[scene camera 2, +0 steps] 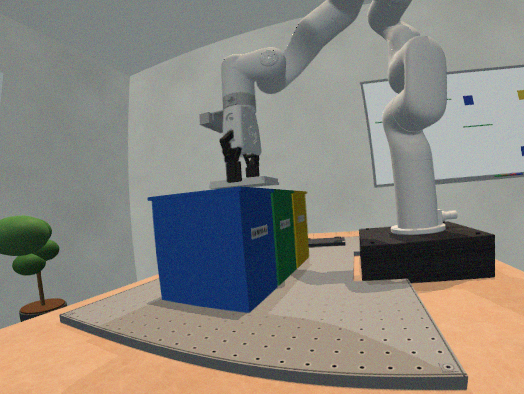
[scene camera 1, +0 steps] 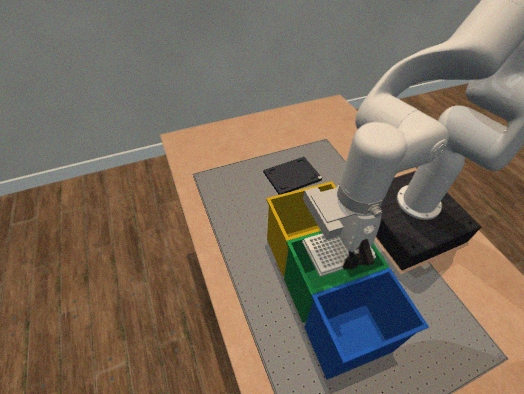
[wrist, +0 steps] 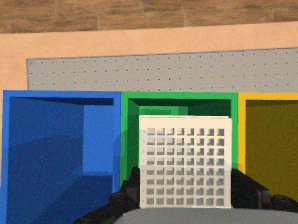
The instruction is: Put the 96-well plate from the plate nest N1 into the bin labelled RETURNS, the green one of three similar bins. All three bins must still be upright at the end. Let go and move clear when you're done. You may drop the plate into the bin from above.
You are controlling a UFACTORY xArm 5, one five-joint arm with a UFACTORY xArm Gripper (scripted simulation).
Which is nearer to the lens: the green bin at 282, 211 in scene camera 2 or the blue bin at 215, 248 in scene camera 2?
The blue bin.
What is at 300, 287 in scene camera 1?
A green bin.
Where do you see a green bin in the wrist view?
At 133, 104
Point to a white 96-well plate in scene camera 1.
At 331, 255
